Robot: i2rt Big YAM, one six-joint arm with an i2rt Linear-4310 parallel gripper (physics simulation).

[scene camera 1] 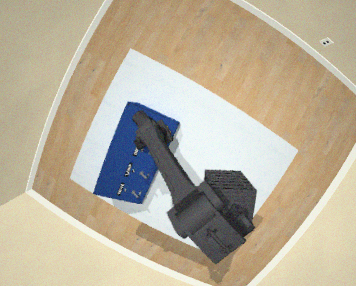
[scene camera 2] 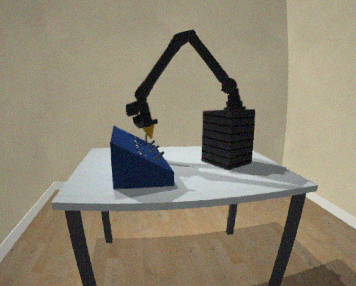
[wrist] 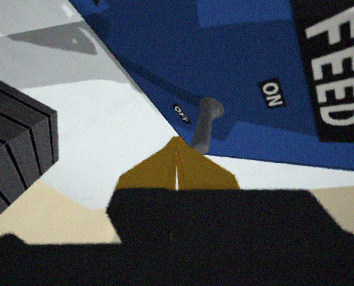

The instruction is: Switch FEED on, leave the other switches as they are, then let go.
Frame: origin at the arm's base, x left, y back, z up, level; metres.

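Seen in the pictures: gripper, fingertip midpoint: (scene camera 1: 167, 133) (scene camera 2: 151, 138) (wrist: 176, 142); arm's base at its link origin: (scene camera 1: 234, 217) (scene camera 2: 234, 109).
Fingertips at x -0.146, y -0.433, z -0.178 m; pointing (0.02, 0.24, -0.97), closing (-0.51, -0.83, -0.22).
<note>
Pixels of each thing's top centre, then the offset from my fingertips to it. "*": a spot on its surface instead. Level surfaces: height alone.
- FEED label at its top centre: (wrist: 343, 84) dx +0.013, dy -0.098, dz +0.017 m
- OFF mark at a spot on its surface: (wrist: 181, 114) * dx +0.005, dy +0.001, dz -0.040 m
- grey FEED lever at its top centre: (wrist: 200, 150) dx +0.008, dy -0.030, dz +0.028 m
- LAMP lever at its top centre: (scene camera 1: 143, 177) dx +0.246, dy +0.002, dz +0.015 m
- VALVE lever at its top centre: (scene camera 1: 134, 196) dx +0.365, dy +0.012, dz +0.015 m
- DRIVE label at its top centre: (scene camera 1: 137, 148) dx +0.133, dy -0.089, dz +0.017 m
- white table at its surface level: dz -0.116 m
The blue sloped switch box (scene camera 1: 112, 160) (scene camera 2: 135, 167) (wrist: 240, 45) stands on the table. In the wrist view, the FEED label (wrist: 327, 75) is at the right, with the ON mark (wrist: 271, 93) nearer it and the OFF mark (wrist: 181, 114) near the box's lower edge. The grey FEED lever (wrist: 202, 130) rises toward the camera between the marks; I cannot tell its setting for sure. My gripper (scene camera 2: 151, 137) (wrist: 176, 142) is shut and empty, its yellow tips close beside the lever on the OFF side; contact cannot be told. The arm hides FEED in scene camera 1.
The LAMP lever (scene camera 1: 144, 174) and VALVE lever (scene camera 1: 136, 193) stand farther along the box. The DRIVE label (scene camera 1: 136, 151) is partly hidden by the arm. The dark ribbed arm base (scene camera 1: 227, 181) (scene camera 2: 227, 140) (wrist: 27, 135) stands across the white table (scene camera 1: 215, 120) (scene camera 2: 210, 192) from the box.
</note>
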